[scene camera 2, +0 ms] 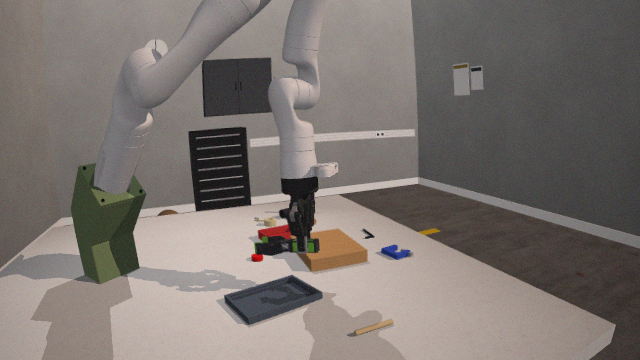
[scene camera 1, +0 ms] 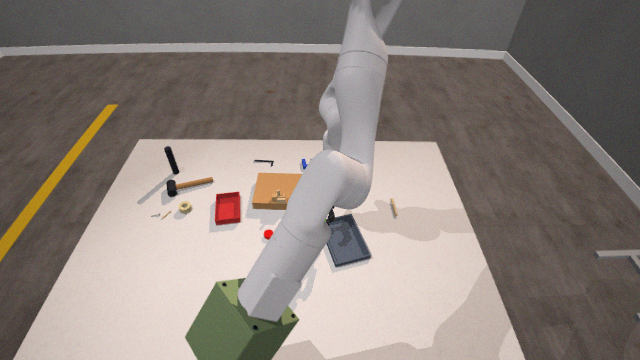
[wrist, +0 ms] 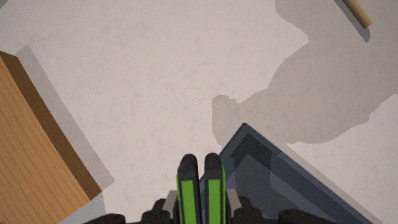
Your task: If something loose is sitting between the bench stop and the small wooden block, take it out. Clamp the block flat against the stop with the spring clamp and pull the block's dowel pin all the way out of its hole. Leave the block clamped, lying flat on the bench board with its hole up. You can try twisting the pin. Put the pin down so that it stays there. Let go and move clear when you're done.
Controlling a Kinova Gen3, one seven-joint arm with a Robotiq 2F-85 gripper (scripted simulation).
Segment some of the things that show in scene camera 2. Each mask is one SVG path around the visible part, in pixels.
My gripper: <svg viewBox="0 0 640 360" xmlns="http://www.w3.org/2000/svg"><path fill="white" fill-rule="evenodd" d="M316 176L300 179L281 178L282 193L291 196L290 212L286 212L286 219L291 236L296 236L297 253L306 254L308 252L307 239L311 239L310 231L312 231L312 226L314 226L315 200L311 200L310 194L318 191L318 177Z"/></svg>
A wooden bench board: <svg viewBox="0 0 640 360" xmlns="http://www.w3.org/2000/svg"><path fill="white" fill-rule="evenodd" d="M297 254L311 272L367 262L367 249L339 229L312 232L311 238L319 238L320 251L318 253Z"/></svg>
